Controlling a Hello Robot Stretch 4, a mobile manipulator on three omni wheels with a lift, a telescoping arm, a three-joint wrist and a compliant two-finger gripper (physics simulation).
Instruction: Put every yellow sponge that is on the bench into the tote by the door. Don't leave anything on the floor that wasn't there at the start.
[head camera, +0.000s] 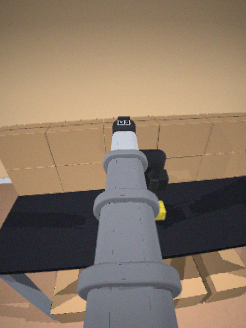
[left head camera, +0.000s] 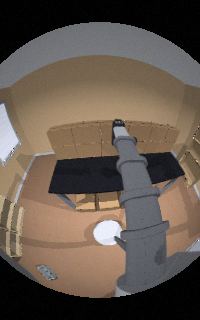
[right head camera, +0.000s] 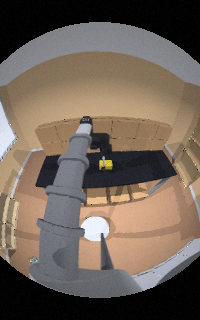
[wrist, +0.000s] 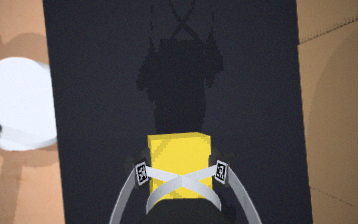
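A yellow sponge (head camera: 160, 211) (right head camera: 108, 165) (wrist: 180, 155) is between the fingertips of my gripper (wrist: 180, 159). The gripper is shut on it, with a finger pad against each side. The sponge is held above the black bench top (head camera: 40, 245) (left head camera: 80, 175) (right head camera: 145, 167) (wrist: 100, 75), and its shadow and the gripper's lie on the bench in the wrist view. In the head camera view the arm hides part of the sponge. In the left head camera view the arm hides the sponge and gripper. No tote by a door can be made out.
A white round object (left head camera: 107, 232) (right head camera: 95, 228) (wrist: 25, 105) stands in front of the bench. A small grey object (left head camera: 46, 272) lies on the floor at lower left. Open wooden shelves (left head camera: 20, 227) stand at the left. Panels (head camera: 30, 150) line the bench's back, and wooden boxes show below it.
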